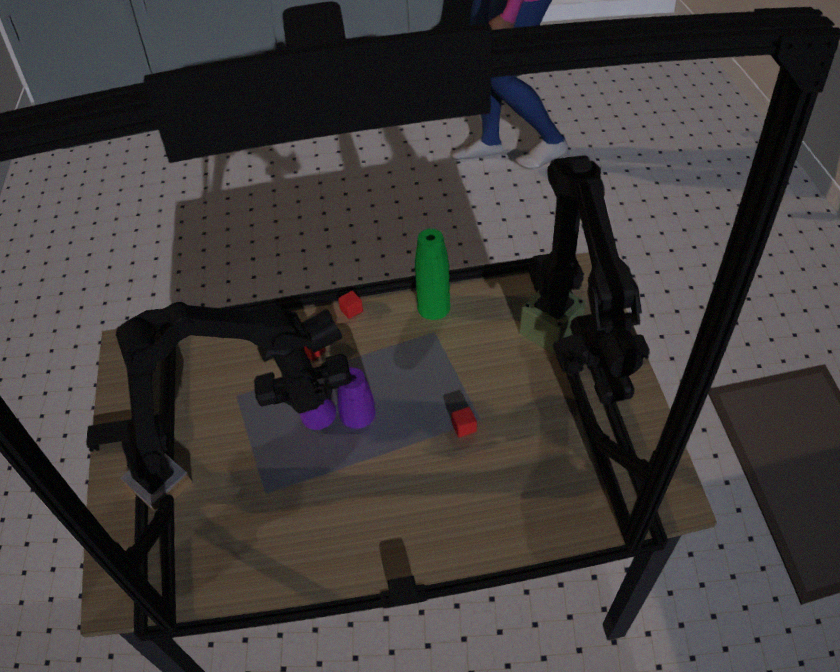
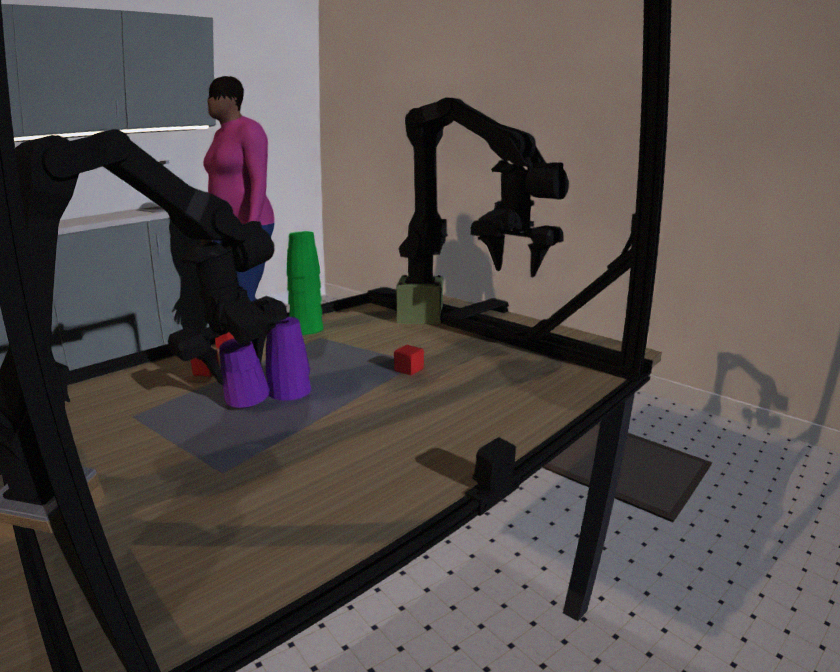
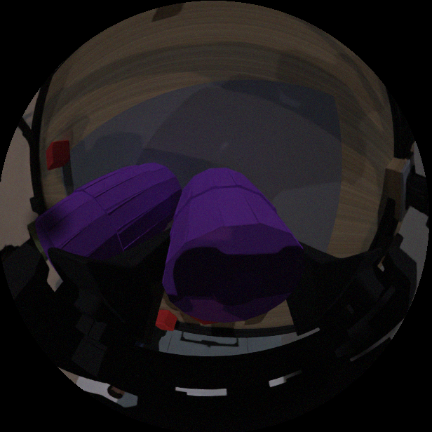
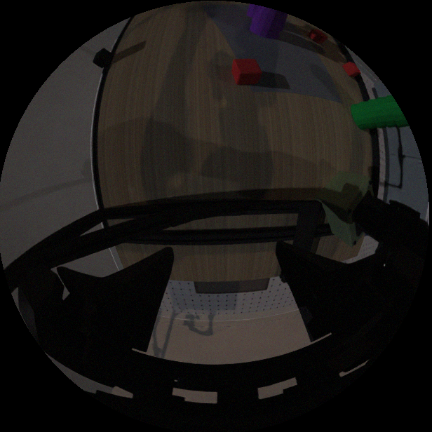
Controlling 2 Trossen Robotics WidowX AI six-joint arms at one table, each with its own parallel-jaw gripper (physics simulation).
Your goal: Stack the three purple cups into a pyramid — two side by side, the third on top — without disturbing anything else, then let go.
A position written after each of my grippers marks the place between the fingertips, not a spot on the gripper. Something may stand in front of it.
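My left gripper [image 2: 240,375] is in sight, and it appears in image 1 [image 1: 313,402] and in image 3 [image 3: 222,234] as well. I also see my right gripper [image 2: 515,273], which can be found in image 1 [image 1: 597,384] and again in image 4 [image 4: 224,250]. There is a red cube [image 2: 408,359], and there is a green column [image 1: 431,262]. I see a purple cup [image 2: 286,359], a purple cup [image 2: 245,385] and a purple cup [image 2: 294,390]. A grey mat [image 2: 200,422] is here too, and the mat is visible both in image 3 [image 3: 285,138] and in image 4 [image 4: 289,64].
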